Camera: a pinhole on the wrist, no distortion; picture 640 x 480 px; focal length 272.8 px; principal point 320.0 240.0 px. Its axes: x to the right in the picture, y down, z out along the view. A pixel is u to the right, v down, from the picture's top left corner.
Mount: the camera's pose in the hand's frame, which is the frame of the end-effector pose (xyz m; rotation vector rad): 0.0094 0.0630 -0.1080 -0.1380 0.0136 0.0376
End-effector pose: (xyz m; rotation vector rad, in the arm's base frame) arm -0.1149 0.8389 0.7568 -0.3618 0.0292 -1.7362
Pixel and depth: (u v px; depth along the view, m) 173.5 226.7 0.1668
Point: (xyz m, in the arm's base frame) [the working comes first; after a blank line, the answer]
In the camera's frame: -0.0896 -0.0081 0.1668

-0.0165 0.9097 0.7797
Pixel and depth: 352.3 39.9 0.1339
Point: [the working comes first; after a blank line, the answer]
In the camera's frame: 0.0159 -0.0982 0.1339

-0.1243 0.8194 0.8029
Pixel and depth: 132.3 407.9 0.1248
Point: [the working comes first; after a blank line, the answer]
In the camera's frame: -0.0859 0.0768 0.1248

0.0447 0.8843 0.7119
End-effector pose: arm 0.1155 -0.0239 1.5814 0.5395 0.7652 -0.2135
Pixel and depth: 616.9 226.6 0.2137
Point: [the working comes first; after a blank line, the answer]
In the camera's frame: 0.2326 -0.0105 0.2137

0.3832 0.0004 1.5038
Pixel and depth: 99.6 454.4 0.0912
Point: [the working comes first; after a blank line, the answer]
In the camera's frame: -0.0737 0.0717 0.0912

0.1067 0.1110 1.6677
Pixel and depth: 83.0 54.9 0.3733
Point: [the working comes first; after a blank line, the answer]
In the camera's frame: -0.3243 -0.2533 0.3733

0.0282 -0.3133 1.9162
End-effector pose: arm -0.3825 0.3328 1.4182 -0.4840 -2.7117 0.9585
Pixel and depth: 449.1 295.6 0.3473
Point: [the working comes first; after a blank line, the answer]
In the camera's frame: 0.1644 0.0708 0.3473

-0.5705 0.4091 1.1457
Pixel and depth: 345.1 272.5 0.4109
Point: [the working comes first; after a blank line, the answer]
In the camera's frame: 0.0378 0.0490 0.4109

-0.4810 0.3105 1.0926
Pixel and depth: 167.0 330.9 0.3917
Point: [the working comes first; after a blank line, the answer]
In the camera's frame: -0.2197 0.1305 0.3917

-0.2171 0.2771 1.0424
